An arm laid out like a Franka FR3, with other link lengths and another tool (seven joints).
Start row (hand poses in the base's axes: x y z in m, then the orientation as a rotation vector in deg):
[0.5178 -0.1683 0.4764 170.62 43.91 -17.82]
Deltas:
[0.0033 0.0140 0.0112 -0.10 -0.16 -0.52]
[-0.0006 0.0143 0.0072 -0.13 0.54 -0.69]
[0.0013 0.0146 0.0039 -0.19 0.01 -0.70]
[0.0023 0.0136 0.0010 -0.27 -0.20 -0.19]
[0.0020 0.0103 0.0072 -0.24 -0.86 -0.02]
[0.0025 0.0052 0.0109 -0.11 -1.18 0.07]
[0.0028 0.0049 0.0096 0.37 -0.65 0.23]
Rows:
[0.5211 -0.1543 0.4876 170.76 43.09 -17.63]
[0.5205 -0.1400 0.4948 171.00 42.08 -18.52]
[0.5218 -0.1254 0.4987 171.14 40.98 -18.62]
[0.5241 -0.1118 0.4997 170.96 40.58 -18.40]
[0.5261 -0.1015 0.5069 170.69 40.38 -17.16]
[0.5286 -0.0963 0.5178 170.48 40.32 -15.40]
[0.5314 -0.0914 0.5274 170.68 40.72 -14.30]

